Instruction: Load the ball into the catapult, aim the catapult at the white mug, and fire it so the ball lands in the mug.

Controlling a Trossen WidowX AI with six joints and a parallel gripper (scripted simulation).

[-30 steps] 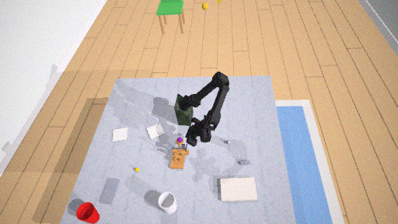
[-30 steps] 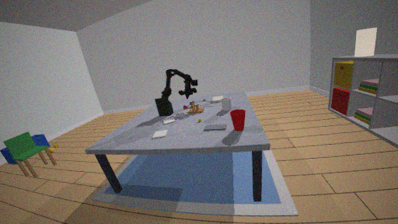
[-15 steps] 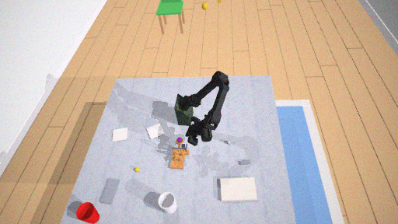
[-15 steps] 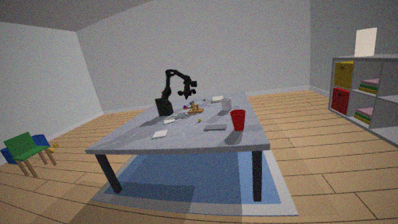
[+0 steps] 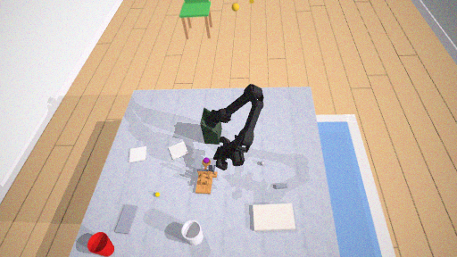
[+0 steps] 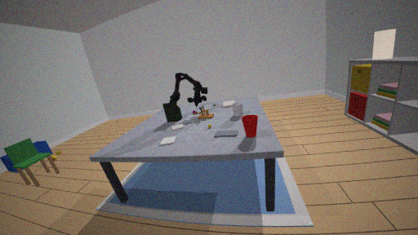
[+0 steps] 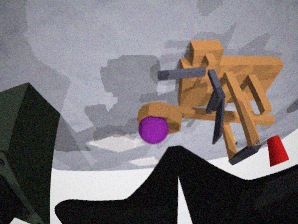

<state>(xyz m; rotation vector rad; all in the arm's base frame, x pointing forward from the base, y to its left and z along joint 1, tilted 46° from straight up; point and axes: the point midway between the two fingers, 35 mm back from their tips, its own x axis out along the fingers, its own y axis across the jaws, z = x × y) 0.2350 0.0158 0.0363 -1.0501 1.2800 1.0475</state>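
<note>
Now: the purple ball 2 cm behind my gripper tip, 5 cm to the right of it and 4 cm below it. The rest, counted from my gripper tip: small grey block 15 cm ahead, 35 cm to the left, 10 cm below; then wooden catapult 5 cm ahead, 4 cm to the right, 5 cm below; then small yellow ball 14 cm ahead, 32 cm to the right, 9 cm below.
</note>
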